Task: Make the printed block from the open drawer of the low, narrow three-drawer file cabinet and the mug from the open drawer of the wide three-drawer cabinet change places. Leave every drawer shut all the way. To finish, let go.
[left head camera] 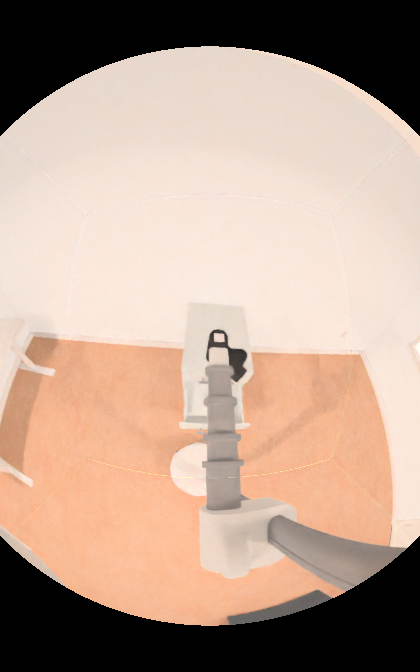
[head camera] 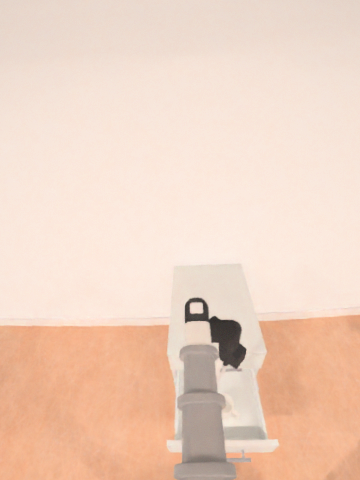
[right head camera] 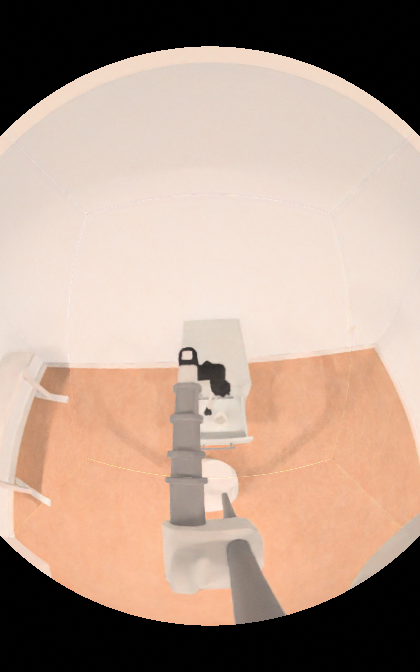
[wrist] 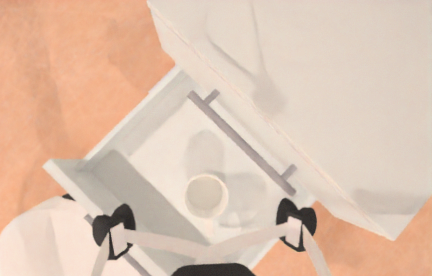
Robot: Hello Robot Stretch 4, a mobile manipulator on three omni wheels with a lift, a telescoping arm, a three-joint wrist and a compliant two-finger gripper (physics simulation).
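The low, narrow light grey cabinet (head camera: 215,285) (left head camera: 215,317) (right head camera: 212,335) (wrist: 350,100) stands against the wall. A lower drawer (head camera: 252,445) (left head camera: 190,425) (right head camera: 240,441) (wrist: 150,157) is pulled out, below a shut drawer with a grey bar handle. A cream mug (right head camera: 220,419) (wrist: 205,196) stands upright on the drawer floor, its round opening facing up. My gripper (wrist: 206,218) is open above the drawer. In the wrist view its fingertips stand wide apart, one to each side below the mug, with nothing between them. The printed block and the wide cabinet do not show.
A white round shape (left head camera: 186,470) (right head camera: 221,485) lies in front of the open drawer, partly under my arm. White furniture with slanting legs (left head camera: 39,370) (right head camera: 52,397) stands at the left. The wall (head camera: 150,150) is right behind the cabinet.
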